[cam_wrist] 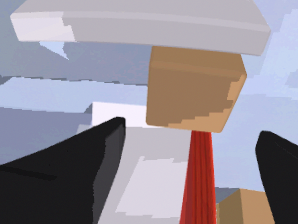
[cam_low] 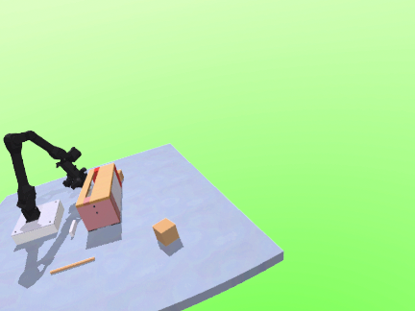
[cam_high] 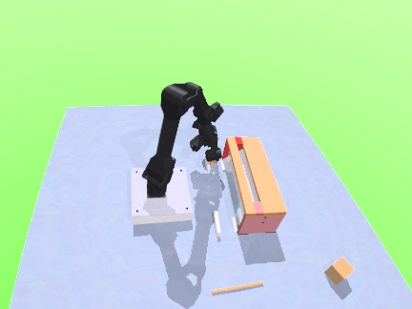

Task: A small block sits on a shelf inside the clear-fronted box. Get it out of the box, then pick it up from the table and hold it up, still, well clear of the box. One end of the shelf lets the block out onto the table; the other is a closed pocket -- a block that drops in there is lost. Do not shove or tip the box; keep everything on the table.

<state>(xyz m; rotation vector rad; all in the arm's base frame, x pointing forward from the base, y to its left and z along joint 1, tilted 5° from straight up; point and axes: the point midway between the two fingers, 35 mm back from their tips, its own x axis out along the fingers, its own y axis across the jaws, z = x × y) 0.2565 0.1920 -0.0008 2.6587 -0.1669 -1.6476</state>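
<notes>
Now: the orange block 20 mm behind my gripper tip and 20 mm below it. Also, from my gripper tip: thin orange stick 50 mm behind, 550 mm to the right, 30 mm below; then box 50 mm ahead, 180 mm to the right, 30 mm above.
</notes>
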